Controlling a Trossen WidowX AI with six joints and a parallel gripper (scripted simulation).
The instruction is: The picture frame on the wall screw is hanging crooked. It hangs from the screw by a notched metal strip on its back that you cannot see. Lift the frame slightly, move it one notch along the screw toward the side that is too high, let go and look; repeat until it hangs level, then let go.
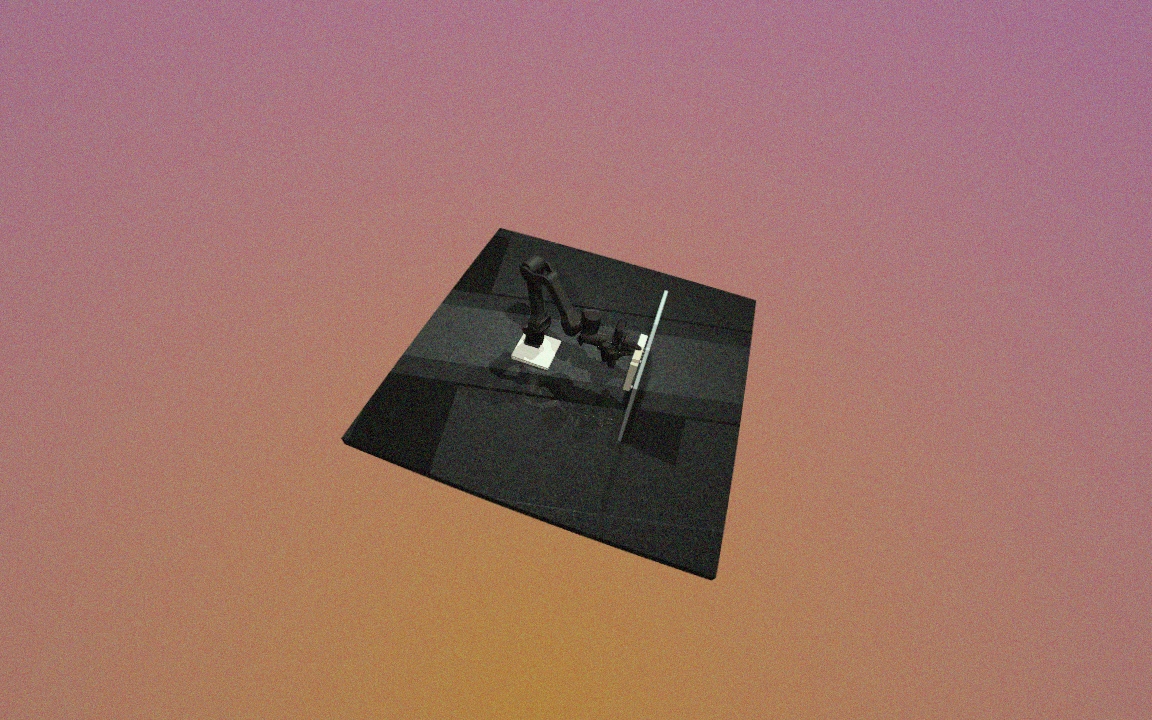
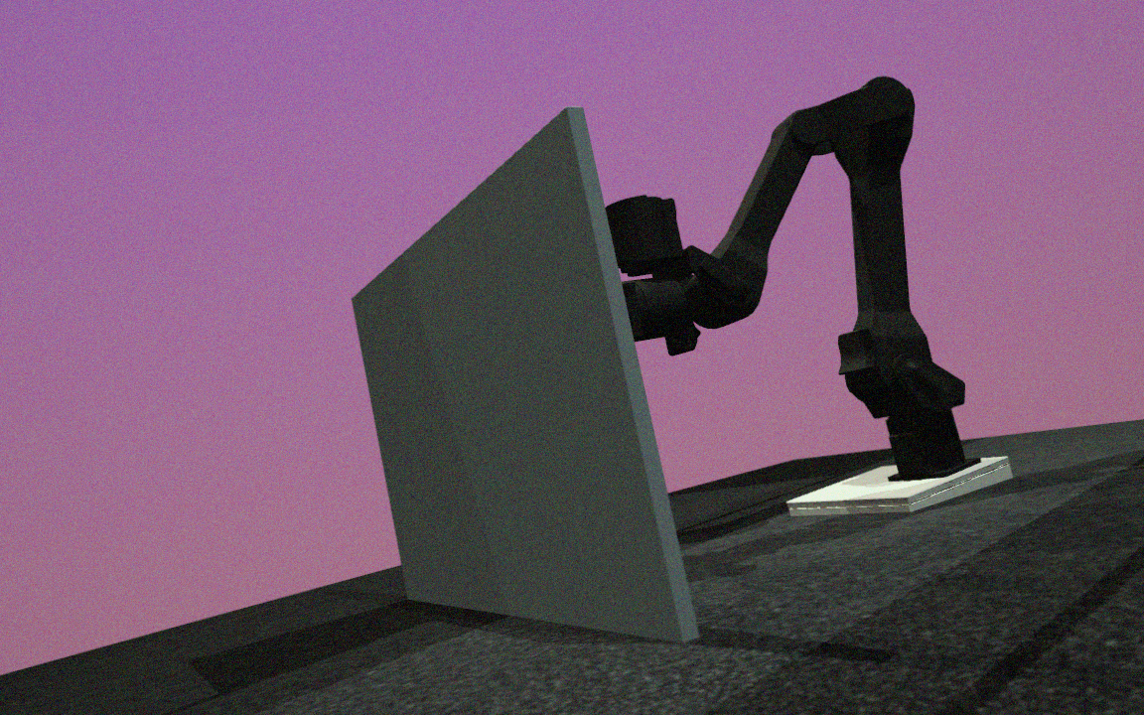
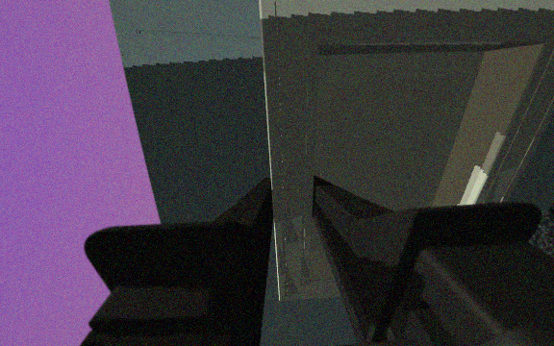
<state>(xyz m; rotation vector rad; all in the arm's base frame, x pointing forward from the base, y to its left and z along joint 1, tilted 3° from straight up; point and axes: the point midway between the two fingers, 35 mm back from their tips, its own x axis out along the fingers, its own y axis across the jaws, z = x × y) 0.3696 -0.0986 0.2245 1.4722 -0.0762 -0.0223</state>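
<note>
My gripper tip is now 5 cm above the picture frame and 1 cm to the left of it. Round my gripper tip: wall panel (7 cm below, 2 cm ahead).
</note>
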